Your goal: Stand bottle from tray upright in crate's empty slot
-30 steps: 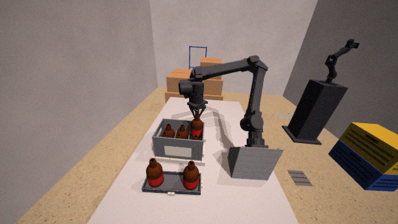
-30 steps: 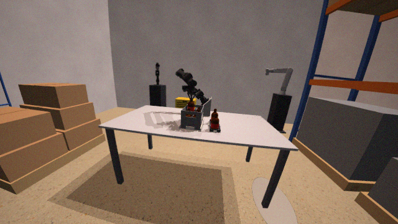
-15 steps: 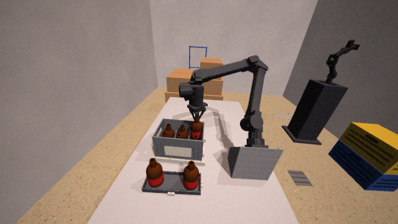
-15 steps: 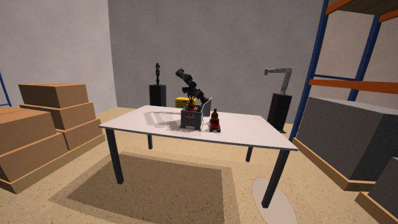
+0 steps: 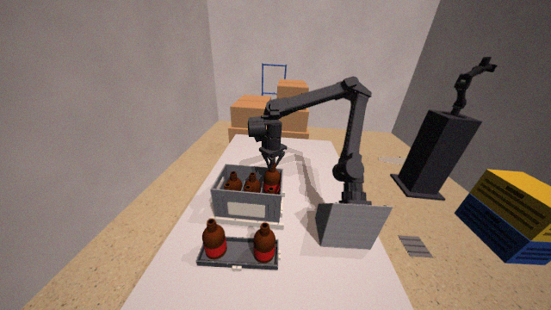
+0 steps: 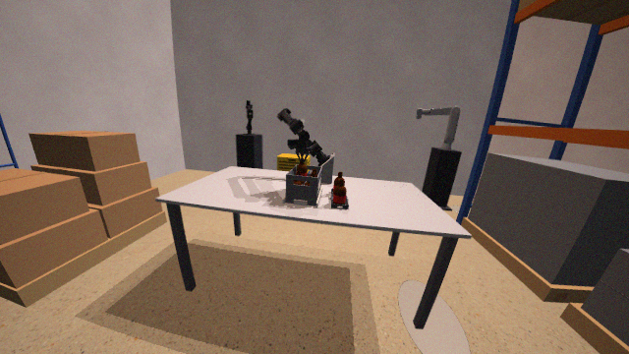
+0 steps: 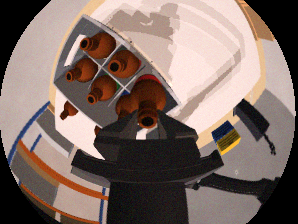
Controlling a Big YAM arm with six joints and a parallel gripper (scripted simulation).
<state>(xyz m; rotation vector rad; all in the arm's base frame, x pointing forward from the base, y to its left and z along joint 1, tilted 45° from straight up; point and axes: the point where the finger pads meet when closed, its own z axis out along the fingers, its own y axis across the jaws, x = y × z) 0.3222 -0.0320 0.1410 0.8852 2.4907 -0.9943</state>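
The brown bottle is 60 mm below my hand. Also, from my hand: grey crate 90 mm ahead, 50 mm to the left, 130 mm below; then dark tray 80 mm ahead, 270 mm to the left, 200 mm below.
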